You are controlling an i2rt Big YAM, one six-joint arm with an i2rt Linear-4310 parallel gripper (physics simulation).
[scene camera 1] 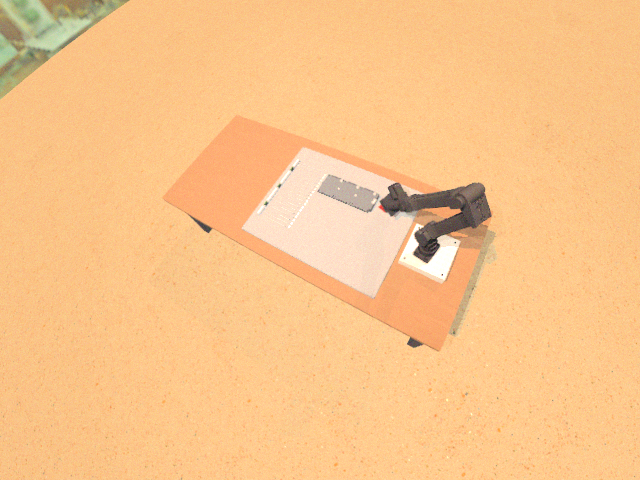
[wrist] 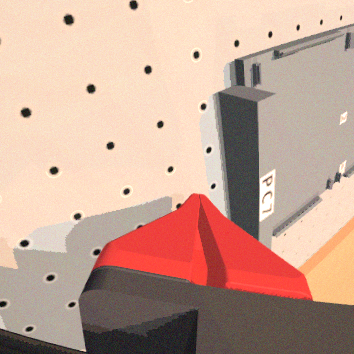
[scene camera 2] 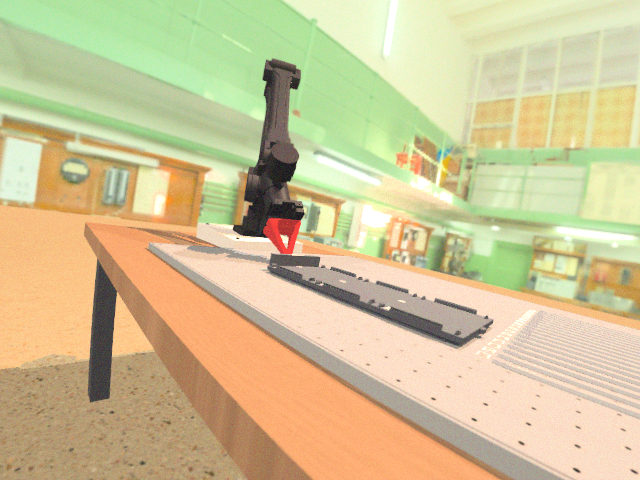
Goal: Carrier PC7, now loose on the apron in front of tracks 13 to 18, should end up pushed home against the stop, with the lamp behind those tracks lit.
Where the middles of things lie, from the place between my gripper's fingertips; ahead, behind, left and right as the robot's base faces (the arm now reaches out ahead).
Labels:
The carrier PC7 (scene camera 2: 449, 322) is 190 mm ahead of my hand and 30 mm to the left of it.

